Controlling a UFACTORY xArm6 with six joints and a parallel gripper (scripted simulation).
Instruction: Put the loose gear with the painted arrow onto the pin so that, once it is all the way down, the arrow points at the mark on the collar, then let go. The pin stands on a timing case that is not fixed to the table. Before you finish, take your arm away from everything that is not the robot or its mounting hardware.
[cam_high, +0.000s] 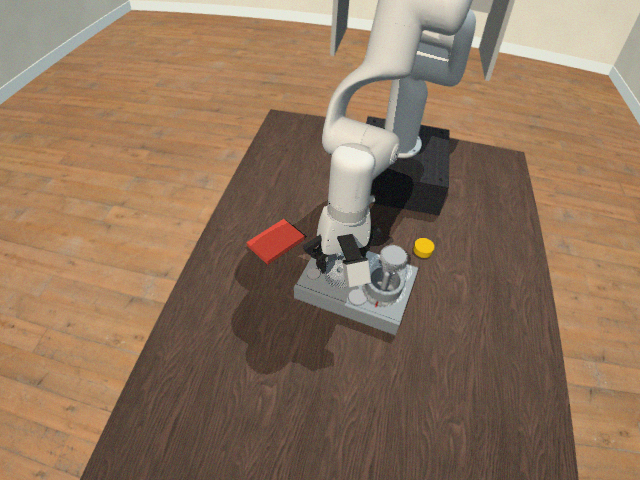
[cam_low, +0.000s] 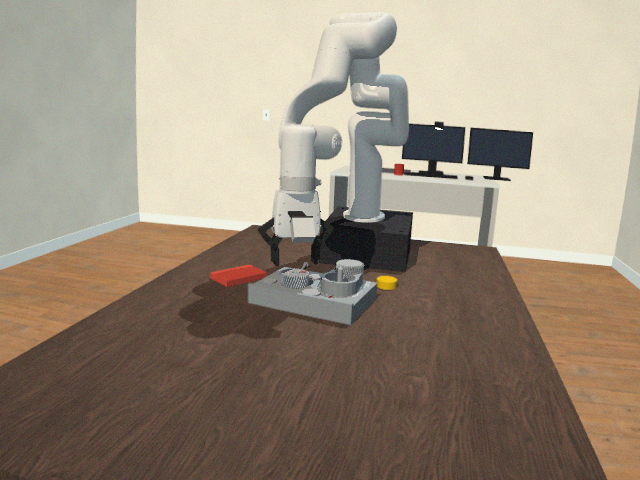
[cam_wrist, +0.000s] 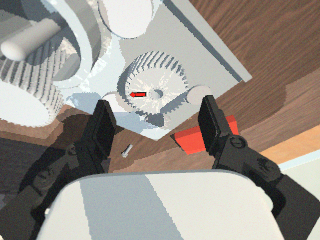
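Now: the gear 4 cm below my hand. Round my hand: yellow disc 18 cm behind, 17 cm to the left, 9 cm below; then screw 23 cm behind, 9 cm below, 7 cm to the right; then flat red block 19 cm to the right, 9 cm below, 7 cm behind.
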